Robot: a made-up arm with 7 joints. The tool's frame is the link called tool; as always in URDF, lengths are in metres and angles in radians. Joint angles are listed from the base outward.
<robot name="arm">
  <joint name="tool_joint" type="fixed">
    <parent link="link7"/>
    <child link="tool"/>
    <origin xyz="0 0 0" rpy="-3.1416 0 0"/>
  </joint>
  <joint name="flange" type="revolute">
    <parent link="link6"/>
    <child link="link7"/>
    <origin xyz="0.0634 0 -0.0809" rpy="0 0 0"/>
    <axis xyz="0 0.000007 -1"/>
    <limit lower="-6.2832" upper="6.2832"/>
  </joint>
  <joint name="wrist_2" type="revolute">
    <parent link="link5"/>
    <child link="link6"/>
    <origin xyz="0 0 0" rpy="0 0 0"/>
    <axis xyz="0 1 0.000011"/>
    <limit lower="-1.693" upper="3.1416"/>
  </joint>
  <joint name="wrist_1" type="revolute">
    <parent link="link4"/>
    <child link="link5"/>
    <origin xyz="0.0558 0 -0.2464" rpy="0 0 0"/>
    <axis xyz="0 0.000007 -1"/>
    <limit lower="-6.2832" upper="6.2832"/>
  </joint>
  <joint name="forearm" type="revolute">
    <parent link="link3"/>
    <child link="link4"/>
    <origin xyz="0.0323 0 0" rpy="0 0 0"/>
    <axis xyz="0 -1 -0.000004"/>
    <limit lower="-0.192" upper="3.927"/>
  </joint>
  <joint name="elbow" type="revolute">
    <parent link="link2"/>
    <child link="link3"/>
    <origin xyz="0 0 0.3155" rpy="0 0 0"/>
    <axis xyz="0 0 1"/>
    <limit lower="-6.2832" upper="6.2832"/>
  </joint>
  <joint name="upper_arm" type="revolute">
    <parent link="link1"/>
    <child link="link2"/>
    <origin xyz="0 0 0" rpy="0 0 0"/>
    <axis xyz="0 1 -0.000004"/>
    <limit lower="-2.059" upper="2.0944"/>
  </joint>
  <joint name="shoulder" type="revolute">
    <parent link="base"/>
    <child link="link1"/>
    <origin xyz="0 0 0.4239" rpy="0 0 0"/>
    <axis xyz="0 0 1"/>
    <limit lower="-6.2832" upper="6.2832"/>
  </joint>
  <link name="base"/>
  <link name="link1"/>
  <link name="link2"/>
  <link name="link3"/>
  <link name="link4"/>
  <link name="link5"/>
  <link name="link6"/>
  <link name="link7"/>
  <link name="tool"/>
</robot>
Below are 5 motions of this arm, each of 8 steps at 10 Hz.
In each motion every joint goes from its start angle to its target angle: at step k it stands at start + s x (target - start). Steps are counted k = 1, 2, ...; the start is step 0. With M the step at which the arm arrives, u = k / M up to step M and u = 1 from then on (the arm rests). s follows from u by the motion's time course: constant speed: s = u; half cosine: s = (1 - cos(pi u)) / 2; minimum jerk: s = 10 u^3 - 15 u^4 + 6 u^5.
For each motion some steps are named. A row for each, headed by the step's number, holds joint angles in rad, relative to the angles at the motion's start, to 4 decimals.
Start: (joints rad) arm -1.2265 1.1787 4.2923 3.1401 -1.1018 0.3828 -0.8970
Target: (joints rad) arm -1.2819 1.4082 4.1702 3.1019 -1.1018 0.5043 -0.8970
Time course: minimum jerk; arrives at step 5
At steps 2, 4, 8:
2: -0.0176 0.0729 -0.0388 -0.0121 0.0000 0.0386 0.0000
4: -0.0522 0.2162 -0.1150 -0.0360 0.0000 0.1145 0.0000
8: -0.0554 0.2295 -0.1221 -0.0382 0.0000 0.1215 0.0000

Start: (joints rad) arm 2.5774 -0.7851 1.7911 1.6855 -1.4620 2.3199 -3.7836
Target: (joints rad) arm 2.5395 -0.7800 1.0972 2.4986 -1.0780 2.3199 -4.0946
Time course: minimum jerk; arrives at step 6
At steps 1, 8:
1: -0.0013 0.0002 -0.0246 0.0289 0.0136 0.0000 -0.0110
8: -0.0379 0.0051 -0.6939 0.8131 0.3840 0.0000 -0.3110

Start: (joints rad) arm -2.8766 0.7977 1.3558 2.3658 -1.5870 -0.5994 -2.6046
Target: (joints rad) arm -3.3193 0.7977 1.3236 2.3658 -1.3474 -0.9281 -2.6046
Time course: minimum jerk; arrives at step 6
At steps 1, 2, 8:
1: -0.0157 0.0000 -0.0011 0.0000 0.0085 -0.0117 0.0000
2: -0.0929 0.0000 -0.0068 0.0000 0.0503 -0.0690 0.0000
8: -0.4427 0.0000 -0.0322 0.0000 0.2396 -0.3287 0.0000

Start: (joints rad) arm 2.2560 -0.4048 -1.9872 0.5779 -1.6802 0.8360 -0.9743
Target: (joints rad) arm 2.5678 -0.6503 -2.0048 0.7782 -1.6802 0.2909 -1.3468
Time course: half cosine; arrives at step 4
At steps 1, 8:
1: 0.0457 -0.0360 -0.0026 0.0293 0.0000 -0.0798 -0.0546
8: 0.3118 -0.2455 -0.0176 0.2003 0.0000 -0.5451 -0.3725

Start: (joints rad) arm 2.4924 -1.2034 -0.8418 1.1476 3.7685 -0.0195 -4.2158
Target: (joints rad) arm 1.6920 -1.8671 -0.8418 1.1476 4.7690 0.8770 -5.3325
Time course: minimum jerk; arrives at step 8
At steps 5, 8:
5: -0.5801 -0.4810 0.0000 0.0000 0.7252 0.6498 -0.8094
8: -0.8004 -0.6637 0.0000 0.0000 1.0005 0.8965 -1.1167

